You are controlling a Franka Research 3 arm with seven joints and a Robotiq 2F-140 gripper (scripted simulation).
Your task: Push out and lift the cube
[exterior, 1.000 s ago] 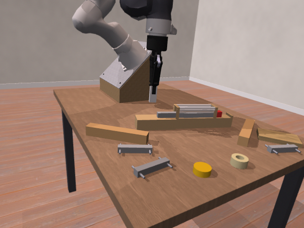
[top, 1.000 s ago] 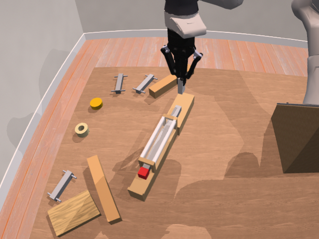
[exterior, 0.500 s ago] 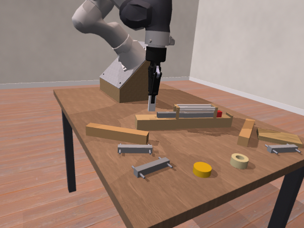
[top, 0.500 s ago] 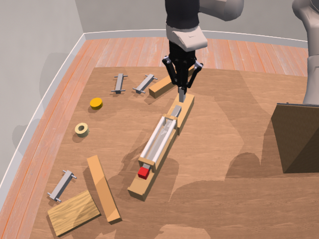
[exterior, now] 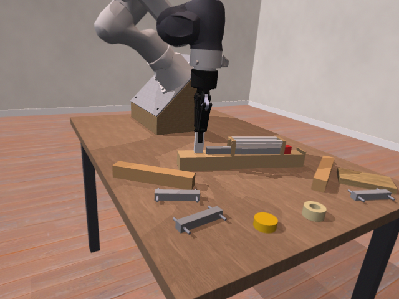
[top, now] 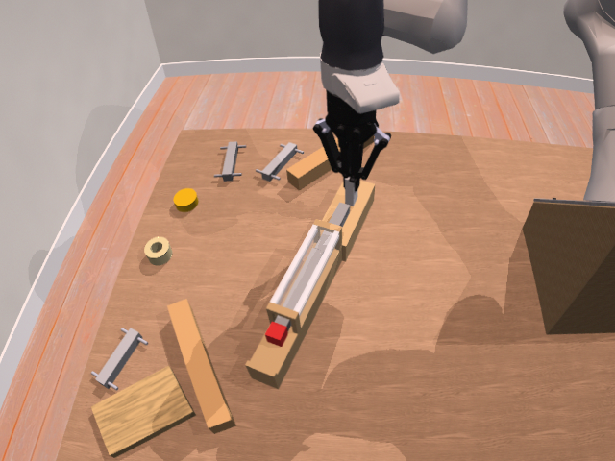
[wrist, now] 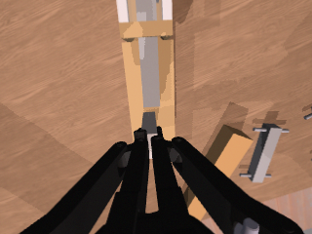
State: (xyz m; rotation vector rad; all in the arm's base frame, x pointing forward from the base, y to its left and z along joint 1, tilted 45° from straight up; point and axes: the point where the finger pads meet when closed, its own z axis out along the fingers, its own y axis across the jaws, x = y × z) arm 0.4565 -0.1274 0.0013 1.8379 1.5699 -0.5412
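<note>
Right now the red cube is 290 mm to the left of my hand, 70 mm ahead of it and 30 mm below it. The rest, counted from my hand: wooden channel base 180 mm to the left, 40 mm ahead, 30 mm below; then grey rod 200 mm to the left, 50 mm ahead, 30 mm below; then yellow disc 340 mm ahead, 70 mm below, 10 mm to the left.
</note>
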